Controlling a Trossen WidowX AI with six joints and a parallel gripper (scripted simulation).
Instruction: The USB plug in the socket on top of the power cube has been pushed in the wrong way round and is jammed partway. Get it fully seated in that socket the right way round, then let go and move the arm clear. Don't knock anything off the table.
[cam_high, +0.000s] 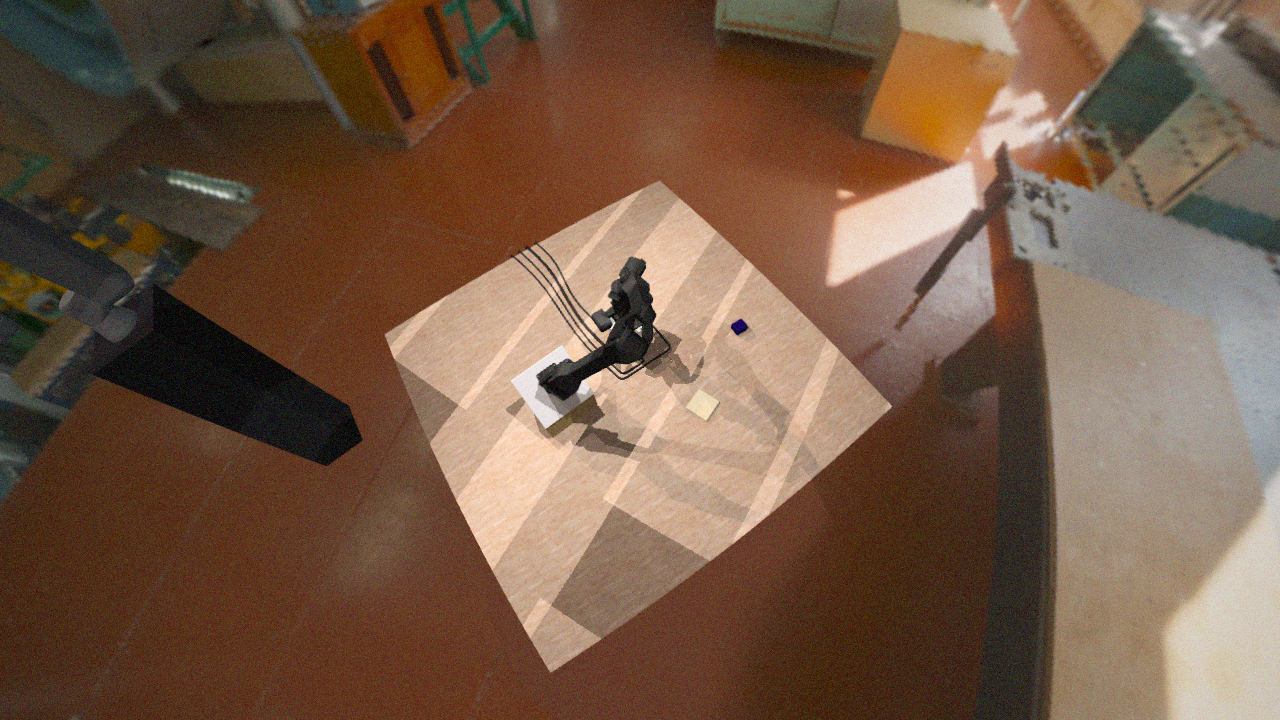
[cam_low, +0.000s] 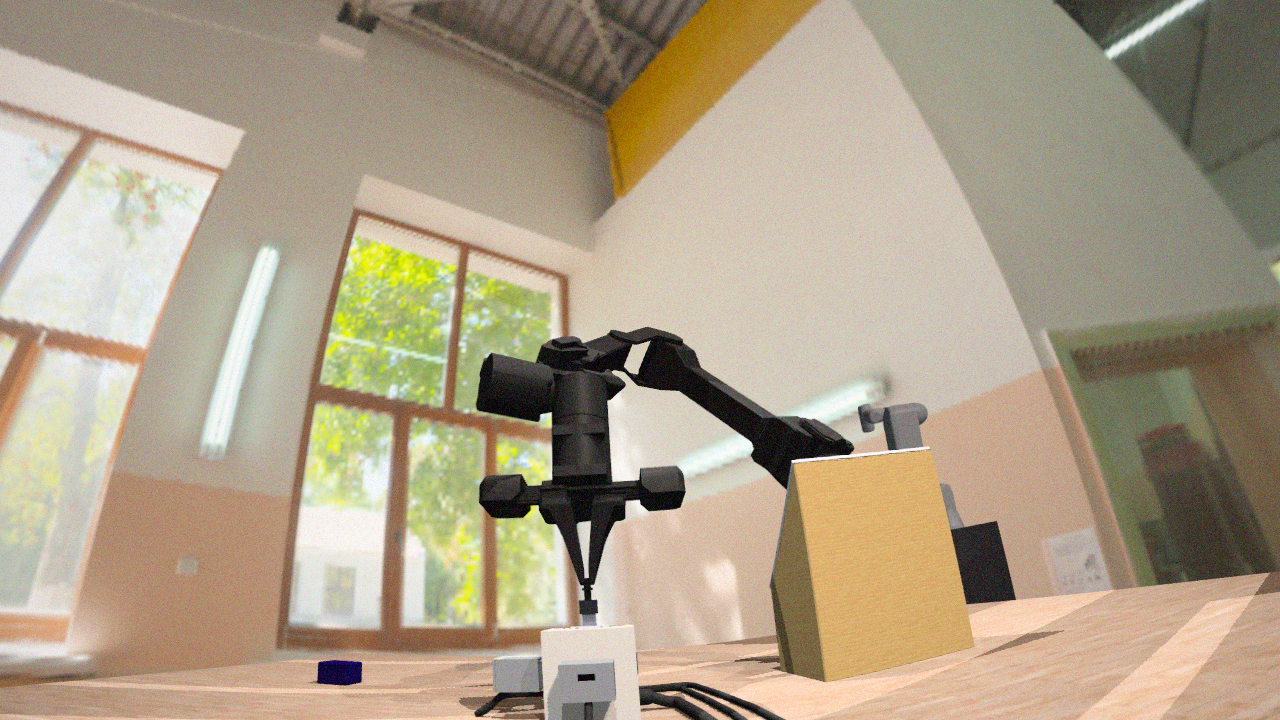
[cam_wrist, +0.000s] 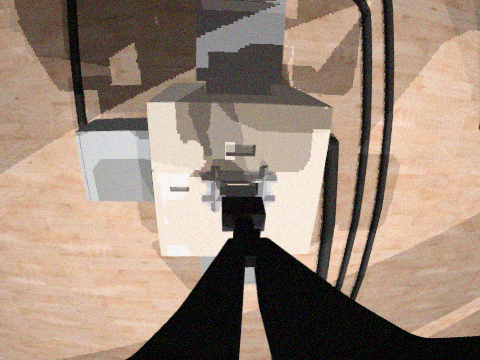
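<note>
Now: the black USB plug 20 mm below my gripper tip. Also, from my gripper tip: flat square pad 40 mm ahead, 340 mm to the right, 110 mm below; blue block 320 mm ahead, 210 mm to the right, 100 mm below.
</note>
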